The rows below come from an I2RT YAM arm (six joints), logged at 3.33 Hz.
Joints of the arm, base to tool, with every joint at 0 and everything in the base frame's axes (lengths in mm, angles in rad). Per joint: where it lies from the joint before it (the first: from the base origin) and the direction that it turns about. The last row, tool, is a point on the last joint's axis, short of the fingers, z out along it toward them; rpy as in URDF.
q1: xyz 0 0 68 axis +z
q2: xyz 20 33.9 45.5 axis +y
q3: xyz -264 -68.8 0 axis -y
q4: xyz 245 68.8 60 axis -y
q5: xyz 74 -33.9 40.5 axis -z
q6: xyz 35.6 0 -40.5 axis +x
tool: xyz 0 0 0 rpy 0 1.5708 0
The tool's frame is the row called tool.
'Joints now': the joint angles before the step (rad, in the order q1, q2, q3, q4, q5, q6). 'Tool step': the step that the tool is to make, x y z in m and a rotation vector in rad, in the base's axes. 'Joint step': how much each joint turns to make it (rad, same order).
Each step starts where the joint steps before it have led.
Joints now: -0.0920 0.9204 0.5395 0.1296 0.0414 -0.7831
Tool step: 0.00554 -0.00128 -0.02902 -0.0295 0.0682 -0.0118
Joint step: 0.0000 0.0671 -0.0650 0.0685 0.0212 -0.0310
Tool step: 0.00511 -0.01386 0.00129 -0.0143 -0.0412 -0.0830
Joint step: -0.0536 0.0363 0.0018 0.0771 0.0308 -0.0004
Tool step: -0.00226 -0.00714 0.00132 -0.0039 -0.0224 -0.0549
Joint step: -0.0285 -0.0066 -0.0071 0.0226 0.0256 0.0066
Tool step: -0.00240 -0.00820 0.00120 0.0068 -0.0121 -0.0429
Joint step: -0.0369 -0.0051 -0.0013 0.0055 0.0037 0.0103
